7 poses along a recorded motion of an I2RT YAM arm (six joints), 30 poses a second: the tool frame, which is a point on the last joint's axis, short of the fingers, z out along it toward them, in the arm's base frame.
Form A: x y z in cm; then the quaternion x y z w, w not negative.
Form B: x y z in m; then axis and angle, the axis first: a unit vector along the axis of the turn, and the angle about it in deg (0 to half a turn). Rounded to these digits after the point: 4 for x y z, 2 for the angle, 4 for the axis.
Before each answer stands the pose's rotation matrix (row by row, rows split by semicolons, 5 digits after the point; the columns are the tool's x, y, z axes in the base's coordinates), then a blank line. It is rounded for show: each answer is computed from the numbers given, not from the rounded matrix.
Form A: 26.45, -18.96, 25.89, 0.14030, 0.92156, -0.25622, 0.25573
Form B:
-0.82984 0.38963 0.39944; 0.12754 0.82934 -0.54400; -0.54323 -0.40048 -0.73791

0.2645, -0.1896, 0.2589, 0.1451, 0.9533, -0.2650, 150.37
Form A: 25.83, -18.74, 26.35, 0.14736, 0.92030, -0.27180, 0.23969
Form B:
-0.84167 0.40153 0.36107; 0.14094 0.80882 -0.57092; -0.52128 -0.42964 -0.73735

0.2583, -0.1874, 0.2635, 0.1518, 0.9479, -0.2800, 152.26
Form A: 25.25, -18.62, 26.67, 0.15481, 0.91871, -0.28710, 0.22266
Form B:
-0.85291 0.41230 0.32023; 0.15660 0.78721 -0.59646; -0.49801 -0.45858 -0.73599

0.2525, -0.1862, 0.2667, 0.1588, 0.9424, -0.2945, 154.27
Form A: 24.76, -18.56, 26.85, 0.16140, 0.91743, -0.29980, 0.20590
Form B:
-0.86311 0.41960 0.28102; 0.17269 0.76814 -0.61655; -0.47457 -0.48363 -0.73545

0.2476, -0.1856, 0.2685, 0.1649, 0.9375, -0.3064, 156.24
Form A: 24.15, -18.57, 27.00, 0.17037, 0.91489, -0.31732, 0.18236
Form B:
-0.87544 0.42747 0.22556; 0.19601 0.74056 -0.64277; -0.44180 -0.51849 -0.73210

0.2415, -0.1857, 0.2700, 0.1733, 0.9305, -0.3227, 158.99
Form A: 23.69, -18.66, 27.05, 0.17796, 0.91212, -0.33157, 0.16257
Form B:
-0.88380 0.43245 0.17855; 0.21684 0.71678 -0.66272; -0.41458 -0.54700 -0.72726

0.2369, -0.1866, 0.2705, 0.1804, 0.9244, -0.3360, 161.29
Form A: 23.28, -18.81, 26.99, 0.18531, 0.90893, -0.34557, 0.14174
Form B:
-0.89114 0.43483 0.12959; 0.23890 0.69248 -0.68073; -0.38574 -0.57566 -0.72098

0.2328, -0.1881, 0.2699, 0.1872, 0.9182, -0.3491, 163.70
